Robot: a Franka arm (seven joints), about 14 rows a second.
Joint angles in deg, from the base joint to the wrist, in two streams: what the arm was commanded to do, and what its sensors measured. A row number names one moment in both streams.
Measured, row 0:
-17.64, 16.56, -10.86, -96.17, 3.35, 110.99, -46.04
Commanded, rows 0 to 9:
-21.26, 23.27, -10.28, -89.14, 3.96, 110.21, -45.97
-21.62, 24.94, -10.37, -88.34, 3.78, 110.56, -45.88
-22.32, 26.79, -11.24, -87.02, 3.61, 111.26, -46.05
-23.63, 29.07, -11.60, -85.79, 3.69, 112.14, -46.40
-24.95, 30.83, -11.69, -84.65, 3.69, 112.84, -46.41
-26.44, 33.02, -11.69, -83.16, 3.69, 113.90, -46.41
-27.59, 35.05, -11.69, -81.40, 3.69, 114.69, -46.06
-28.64, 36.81, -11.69, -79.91, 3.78, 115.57, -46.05
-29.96, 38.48, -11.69, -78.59, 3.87, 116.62, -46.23
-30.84, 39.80, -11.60, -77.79, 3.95, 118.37, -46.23
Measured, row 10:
-28.82, 36.03, -12.11, -82.71, 3.34, 117.37, -46.07
